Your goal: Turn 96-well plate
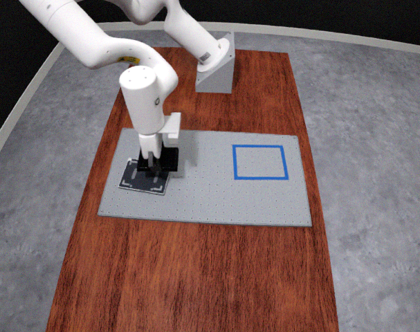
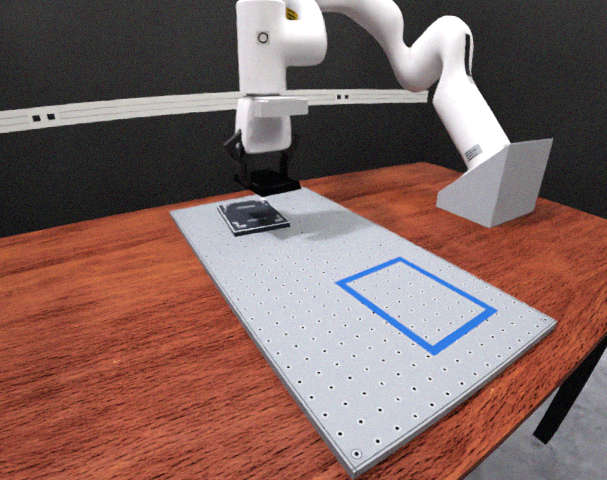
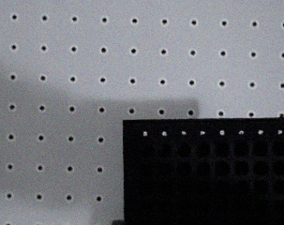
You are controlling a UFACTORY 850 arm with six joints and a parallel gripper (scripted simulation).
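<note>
My gripper is now 1 cm short of the dark plate nest N1, 6 cm to the left of it and 10 cm above it. Also, from my hand: black 96-well plate (1 cm below).
</note>
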